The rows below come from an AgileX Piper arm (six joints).
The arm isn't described. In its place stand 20 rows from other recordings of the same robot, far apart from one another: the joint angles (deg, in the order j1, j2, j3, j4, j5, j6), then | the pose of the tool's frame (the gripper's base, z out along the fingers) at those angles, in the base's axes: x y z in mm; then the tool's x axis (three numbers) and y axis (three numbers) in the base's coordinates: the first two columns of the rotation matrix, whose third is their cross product.
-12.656 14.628 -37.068 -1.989 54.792 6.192 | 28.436, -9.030, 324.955, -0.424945, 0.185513, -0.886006, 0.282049, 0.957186, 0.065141
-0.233 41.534 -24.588 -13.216 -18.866 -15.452 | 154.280, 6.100, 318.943, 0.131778, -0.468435, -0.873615, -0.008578, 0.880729, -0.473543
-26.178 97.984 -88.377 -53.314 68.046 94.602 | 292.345, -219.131, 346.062, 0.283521, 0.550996, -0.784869, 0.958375, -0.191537, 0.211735
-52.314 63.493 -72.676 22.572 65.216 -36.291 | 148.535, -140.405, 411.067, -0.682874, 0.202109, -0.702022, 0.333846, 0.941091, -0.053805
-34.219 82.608 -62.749 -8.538 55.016 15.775 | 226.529, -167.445, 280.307, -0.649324, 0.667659, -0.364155, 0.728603, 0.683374, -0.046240
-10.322 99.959 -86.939 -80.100 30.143 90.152 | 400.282, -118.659, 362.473, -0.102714, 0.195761, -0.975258, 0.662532, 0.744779, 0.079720
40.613 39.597 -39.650 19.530 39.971 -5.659 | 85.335, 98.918, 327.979, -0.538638, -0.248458, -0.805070, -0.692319, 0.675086, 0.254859
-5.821 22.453 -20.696 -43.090 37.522 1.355 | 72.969, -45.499, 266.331, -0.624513, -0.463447, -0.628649, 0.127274, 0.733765, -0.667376
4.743 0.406 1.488 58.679 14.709 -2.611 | 53.788, 24.269, 191.909, -0.289510, 0.780468, -0.554125, -0.102353, 0.550355, 0.828634
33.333 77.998 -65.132 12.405 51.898 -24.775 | 222.556, 164.787, 317.736, -0.505458, -0.678244, -0.533383, -0.797299, 0.603469, -0.011806
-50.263 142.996 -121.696 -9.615 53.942 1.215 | 327.221, -412.843, 128.186, -0.660168, 0.673080, -0.333378, 0.742375, 0.652216, -0.153276
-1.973 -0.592 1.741 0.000 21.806 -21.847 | 52.459, -1.807, 169.398, -0.298828, -0.362056, -0.882960, -0.082715, 0.931581, -0.353999
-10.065 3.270 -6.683 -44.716 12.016 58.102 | 51.940, -22.757, 235.780, 0.073632, 0.230333, -0.970322, 0.308453, 0.919996, 0.241793
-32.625 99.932 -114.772 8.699 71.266 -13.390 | 319.960, -189.344, 430.062, -0.729538, 0.251316, -0.636093, 0.329730, 0.944061, -0.005176
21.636 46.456 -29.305 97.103 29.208 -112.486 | 134.343, 100.693, 311.641, 0.062082, -0.208839, -0.975978, -0.776996, 0.603640, -0.178591
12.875 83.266 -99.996 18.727 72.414 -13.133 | 272.592, 90.876, 455.085, -0.686922, -0.280841, -0.670274, -0.495936, 0.855327, 0.149877
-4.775 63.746 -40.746 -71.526 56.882 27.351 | 188.106, -88.254, 298.423, -0.912813, -0.239539, -0.330746, 0.172965, 0.506898, -0.844475
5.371 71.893 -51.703 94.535 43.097 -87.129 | 255.144, 86.241, 346.247, -0.302718, 0.087476, -0.949057, -0.695240, 0.660862, 0.282671
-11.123 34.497 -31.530 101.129 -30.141 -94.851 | 107.037, -66.737, 339.590, 0.016083, 0.119718, -0.992678, 0.653986, 0.749732, 0.101014
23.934 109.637 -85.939 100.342 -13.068 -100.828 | 427.390, 167.551, 284.502, -0.328077, -0.149661, -0.932720, -0.207074, 0.974750, -0.083568
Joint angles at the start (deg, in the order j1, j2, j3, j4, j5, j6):
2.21 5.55 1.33 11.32 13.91 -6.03
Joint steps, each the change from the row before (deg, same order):
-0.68 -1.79 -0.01 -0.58 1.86 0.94
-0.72 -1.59 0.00 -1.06 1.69 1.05
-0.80 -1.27 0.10 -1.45 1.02 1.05
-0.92 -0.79 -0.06 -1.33 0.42 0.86
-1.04 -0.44 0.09 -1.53 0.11 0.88
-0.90 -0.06 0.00 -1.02 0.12 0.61
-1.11 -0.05 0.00 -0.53 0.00 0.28
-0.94 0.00 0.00 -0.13 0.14 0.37
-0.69 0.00 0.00 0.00 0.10 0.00
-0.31 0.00 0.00 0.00 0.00 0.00
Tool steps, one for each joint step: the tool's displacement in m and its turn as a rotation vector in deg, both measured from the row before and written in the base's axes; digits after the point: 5 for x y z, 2 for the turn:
-0.00245 -0.00048 -0.00089 0.33 0.08 -0.57
-0.00215 -0.00079 -0.00102 -0.06 0.13 -0.72
-0.00153 -0.00126 -0.00100 -0.44 -0.12 -0.98
-0.00086 -0.00146 0.00038 -0.51 -0.39 -1.17
-0.00041 -0.00174 -0.00036 -0.68 -0.19 -1.36
-0.00012 -0.00135 -0.00017 -0.43 0.09 -1.12
-0.00008 -0.00131 0.00003 -0.26 -0.03 -1.22
-0.00010 -0.00093 -0.00022 0.24 0.13 -1.04
-0.00008 -0.00063 -0.00015 0.01 0.10 -0.68
-0.00002 -0.00029 0.00000 0.00 0.00 -0.31

